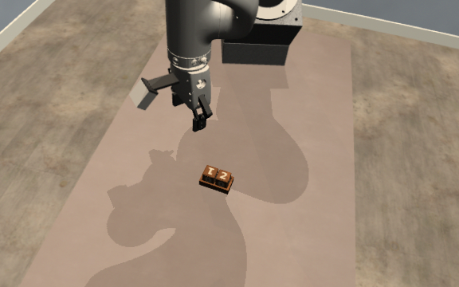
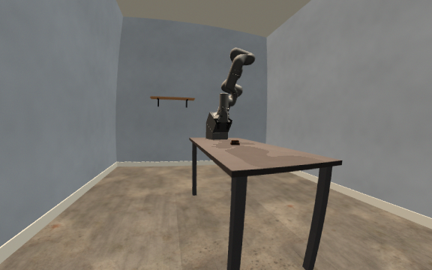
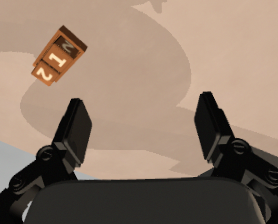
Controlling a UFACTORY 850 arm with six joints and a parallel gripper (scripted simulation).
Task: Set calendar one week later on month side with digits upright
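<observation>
Right now the wooden cube is 12 cm below my hand, 10 cm to the left of it and 8 cm ahead of it. From my hand the other things lie so: wooden tray 13 cm below, 9 cm to the left, 8 cm ahead.
</observation>
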